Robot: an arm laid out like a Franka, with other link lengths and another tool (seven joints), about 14 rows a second.
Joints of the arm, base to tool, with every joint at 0 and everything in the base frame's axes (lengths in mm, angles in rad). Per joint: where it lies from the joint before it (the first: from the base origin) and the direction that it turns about. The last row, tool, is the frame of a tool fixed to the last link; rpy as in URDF.
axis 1: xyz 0.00 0.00 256.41 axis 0 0 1
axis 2: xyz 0.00 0.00 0.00 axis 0 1 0
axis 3: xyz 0.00 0.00 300.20 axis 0 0 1
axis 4: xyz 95.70 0.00 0.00 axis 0 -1 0
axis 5: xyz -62.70 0.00 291.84 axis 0 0 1
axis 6: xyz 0.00 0.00 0.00 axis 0 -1 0
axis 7: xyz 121.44 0.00 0.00 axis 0 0 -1
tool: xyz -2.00 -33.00 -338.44 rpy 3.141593 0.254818 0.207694
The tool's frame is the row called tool.
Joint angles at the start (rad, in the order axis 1, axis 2, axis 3, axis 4, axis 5, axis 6, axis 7):
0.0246 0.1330 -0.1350 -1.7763 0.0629 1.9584 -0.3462
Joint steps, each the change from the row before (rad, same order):
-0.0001 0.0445 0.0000 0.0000 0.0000 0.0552 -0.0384
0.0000 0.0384 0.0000 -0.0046 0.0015 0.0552 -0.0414
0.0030 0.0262 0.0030 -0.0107 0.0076 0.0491 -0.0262
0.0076 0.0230 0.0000 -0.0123 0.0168 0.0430 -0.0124
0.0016 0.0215 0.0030 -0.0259 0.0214 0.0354 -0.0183
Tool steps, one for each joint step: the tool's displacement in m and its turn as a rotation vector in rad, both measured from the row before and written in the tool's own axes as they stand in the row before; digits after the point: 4 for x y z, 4 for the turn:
0.0158 0.0088 0.0146 -0.0209 0.0057 -0.0328
0.0138 0.0076 0.0139 -0.0209 0.0076 -0.0355
0.0124 0.0014 0.0109 -0.0116 0.0117 -0.0250
0.0112 -0.0025 0.0111 0.0009 0.0126 -0.0101
0.0046 -0.0064 0.0187 0.0154 -0.0008 -0.0119

